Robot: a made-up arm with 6 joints.
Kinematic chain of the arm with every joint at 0, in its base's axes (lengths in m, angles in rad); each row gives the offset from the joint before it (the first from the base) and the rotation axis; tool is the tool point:
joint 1: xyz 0 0 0.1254 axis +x
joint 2: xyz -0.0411 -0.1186 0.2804 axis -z
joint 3: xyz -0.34 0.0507 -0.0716 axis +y
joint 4: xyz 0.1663 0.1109 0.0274 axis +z
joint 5: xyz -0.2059 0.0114 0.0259 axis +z
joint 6: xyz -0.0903 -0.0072 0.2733 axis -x
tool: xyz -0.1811 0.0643 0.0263
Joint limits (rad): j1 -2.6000..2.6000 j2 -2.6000..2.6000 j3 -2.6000..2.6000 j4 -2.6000..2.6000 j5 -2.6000..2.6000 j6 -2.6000..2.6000
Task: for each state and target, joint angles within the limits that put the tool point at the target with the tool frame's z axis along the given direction. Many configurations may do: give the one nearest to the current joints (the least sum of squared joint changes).
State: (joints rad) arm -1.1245 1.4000 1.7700 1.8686 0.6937 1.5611
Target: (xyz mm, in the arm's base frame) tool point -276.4 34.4 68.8 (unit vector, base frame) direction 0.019 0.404 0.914
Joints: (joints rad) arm -1.4336 1.7182 2.4477 0.9142 0.5110 1.4381
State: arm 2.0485 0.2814 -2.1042 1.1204 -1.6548 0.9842
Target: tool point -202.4 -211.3 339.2 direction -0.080 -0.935 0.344
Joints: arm 2.6000 0.7245 -2.5958 1.1050 -1.9070 1.3614
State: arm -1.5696 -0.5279 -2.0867 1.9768 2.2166 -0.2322
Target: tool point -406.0 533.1 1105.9 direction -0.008 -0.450 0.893
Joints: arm -1.6963 -1.3381 -2.3147 2.5013 1.2820 0.2311
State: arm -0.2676 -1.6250 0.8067 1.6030 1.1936 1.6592
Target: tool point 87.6 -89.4 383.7 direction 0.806 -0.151 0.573
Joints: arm 0.6088 -1.8232 0.4963 1.6218 1.2075 1.0619
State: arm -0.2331 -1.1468 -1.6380 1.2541 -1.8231 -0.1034
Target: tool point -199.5 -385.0 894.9 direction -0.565 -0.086 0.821
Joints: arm -0.7883 -1.2939 -0.8724 1.2126 -0.9463 0.3909
